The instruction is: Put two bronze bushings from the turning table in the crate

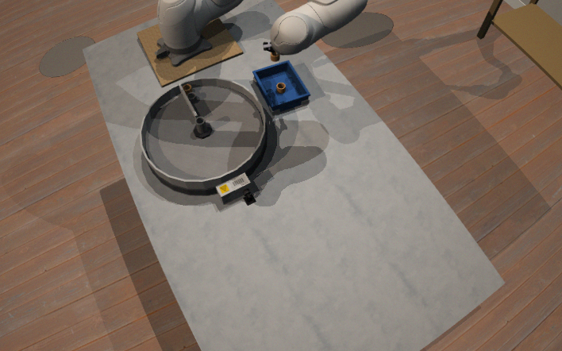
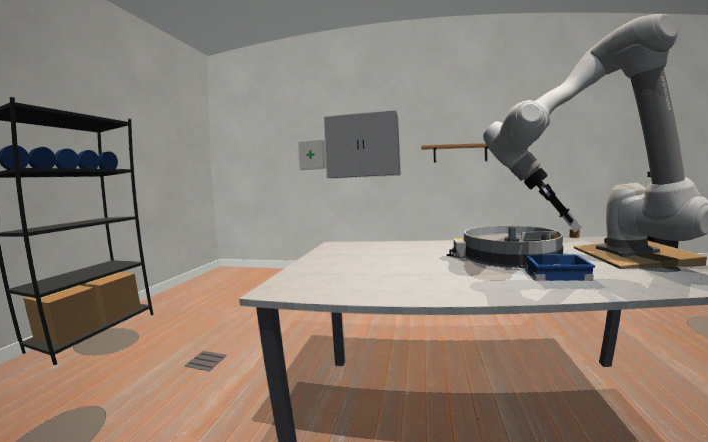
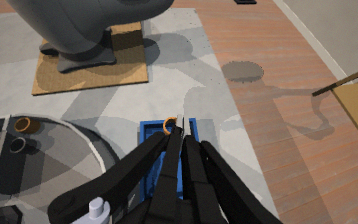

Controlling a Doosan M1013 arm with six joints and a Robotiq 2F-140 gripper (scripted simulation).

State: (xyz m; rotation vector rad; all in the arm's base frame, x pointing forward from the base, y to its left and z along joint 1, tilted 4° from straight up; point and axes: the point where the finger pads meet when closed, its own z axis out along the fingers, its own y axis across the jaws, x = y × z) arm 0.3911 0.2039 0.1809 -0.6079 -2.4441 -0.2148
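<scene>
Right now my hand is 30 mm short of the blue crate, 20 mm to the left of it and 160 mm above it. From my hand the other things lie so: round grey turning table: 60 mm ahead, 350 mm to the right, 130 mm below.
</scene>
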